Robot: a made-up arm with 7 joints. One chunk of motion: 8 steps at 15 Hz.
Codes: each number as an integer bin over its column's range. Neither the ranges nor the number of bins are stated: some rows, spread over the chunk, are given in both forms.
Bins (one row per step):
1: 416 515 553 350 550 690
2: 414 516 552 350 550 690
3: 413 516 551 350 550 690
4: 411 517 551 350 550 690
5: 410 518 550 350 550 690
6: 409 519 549 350 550 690
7: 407 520 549 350 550 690
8: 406 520 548 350 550 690
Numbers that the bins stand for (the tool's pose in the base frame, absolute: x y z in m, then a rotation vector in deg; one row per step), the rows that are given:
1: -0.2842 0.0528 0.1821 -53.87 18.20 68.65
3: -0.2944 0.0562 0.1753 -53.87 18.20 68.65
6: -0.3080 0.0664 0.1685 -53.87 18.20 68.65
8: -0.3182 0.0698 0.1651 -53.87 18.20 68.65
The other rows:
2: -0.2910 0.0562 0.1787 -53.87 18.20 68.65
4: -0.3012 0.0596 0.1753 -53.87 18.20 68.65
5: -0.3046 0.0630 0.1719 -53.87 18.20 68.65
7: -0.3148 0.0698 0.1685 -53.87 18.20 68.65

